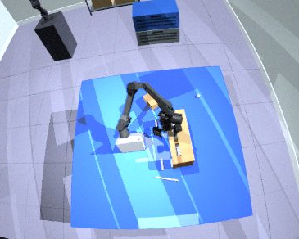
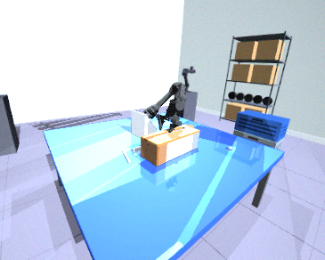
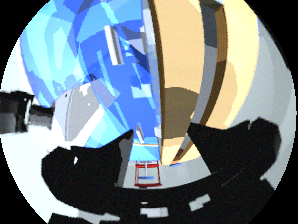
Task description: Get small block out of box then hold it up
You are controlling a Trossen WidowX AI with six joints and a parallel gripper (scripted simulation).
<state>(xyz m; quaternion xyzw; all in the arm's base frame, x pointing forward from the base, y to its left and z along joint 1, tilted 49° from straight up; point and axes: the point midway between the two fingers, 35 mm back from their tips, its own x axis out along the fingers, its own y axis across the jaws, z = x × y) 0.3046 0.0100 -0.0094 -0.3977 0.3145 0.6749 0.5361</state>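
The thin white stick is 1 cm behind my gripper tip, 27 cm to the right of it and 11 cm below it. From my gripper tip the other things lie so: orange carton 13 cm behind, 35 cm to the left, 8 cm below; tiny white block 25 cm ahead, 40 cm to the left, 10 cm below.
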